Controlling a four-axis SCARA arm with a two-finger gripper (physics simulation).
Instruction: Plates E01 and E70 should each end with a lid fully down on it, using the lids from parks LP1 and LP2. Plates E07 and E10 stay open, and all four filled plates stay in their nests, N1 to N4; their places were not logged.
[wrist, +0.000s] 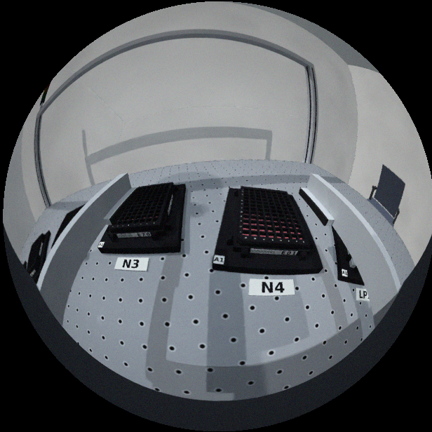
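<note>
Plate E01 (272, 215), black with pink-red wells, sits in nest N4 (267, 265), right of centre; no lid shows on it. Plate E70 (142, 206), black with dark wells, sits in nest N3 (142, 247) to the left; no lid shows on it. My gripper (218, 176) is open and empty, its fingers wide apart at the left and right of the view. A park with a partly cut-off LP label (363, 294) is at the right, partly hidden by the right finger; I cannot tell its number or whether it holds a lid. Labels E07 and E10 do not show.
A dark plate and nest (37, 255) stand at the far left, partly behind the left finger, their labels unreadable. The table (225, 325) is grey and perforated. A grey frame (200, 34) stands behind it, and a dark panel (390, 190) at the far right.
</note>
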